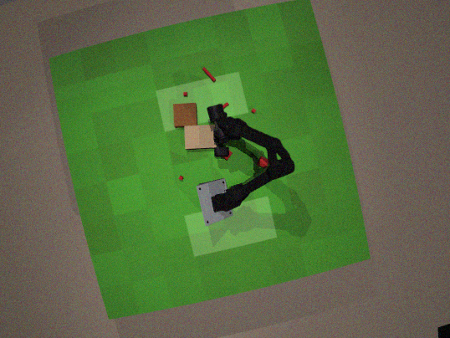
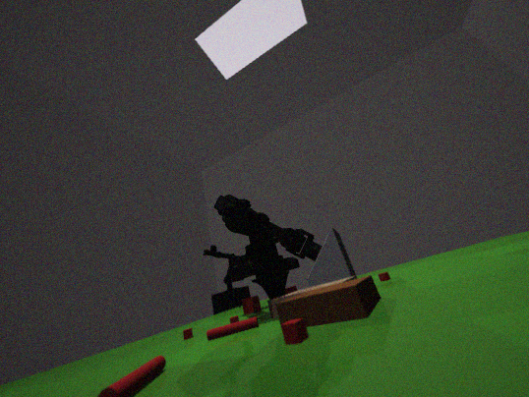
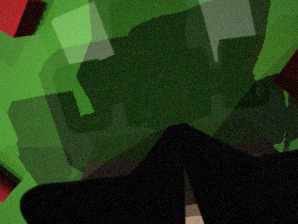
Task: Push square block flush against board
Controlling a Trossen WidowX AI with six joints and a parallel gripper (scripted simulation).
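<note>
The tan board is 10 mm ahead of my gripper tip, 90 mm to the left of it and 10 mm above it. Also, from my gripper tip: brown square block 120 mm ahead, 140 mm to the left, 10 mm above.
</note>
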